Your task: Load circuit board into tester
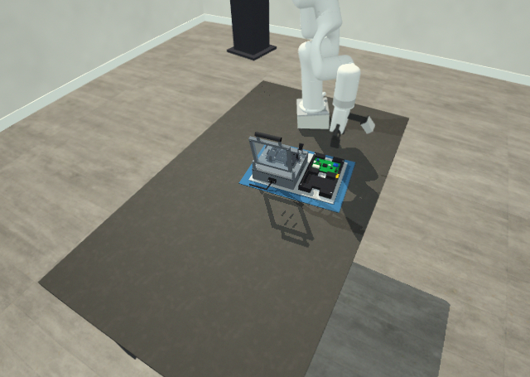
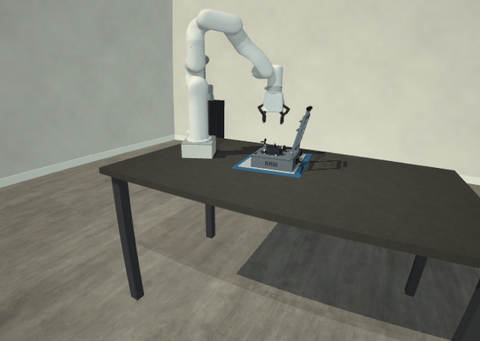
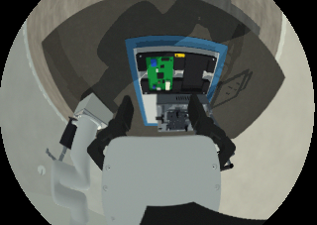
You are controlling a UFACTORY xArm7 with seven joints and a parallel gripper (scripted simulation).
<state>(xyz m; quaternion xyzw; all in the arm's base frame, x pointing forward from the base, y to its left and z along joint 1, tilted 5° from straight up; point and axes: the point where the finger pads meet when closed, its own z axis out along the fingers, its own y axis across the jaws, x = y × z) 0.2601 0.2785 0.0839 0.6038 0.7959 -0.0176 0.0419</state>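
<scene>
My gripper is now 10 mm short of the green circuit board, 30 mm to the left of it and 150 mm above it. The rest, counted from my hand: tester plate (120 mm ahead, 170 mm to the right, 100 mm below); then tester (130 mm ahead, 130 mm to the right, 60 mm below); then latch hook (40 mm ahead, 140 mm to the right, 80 mm below).
</scene>
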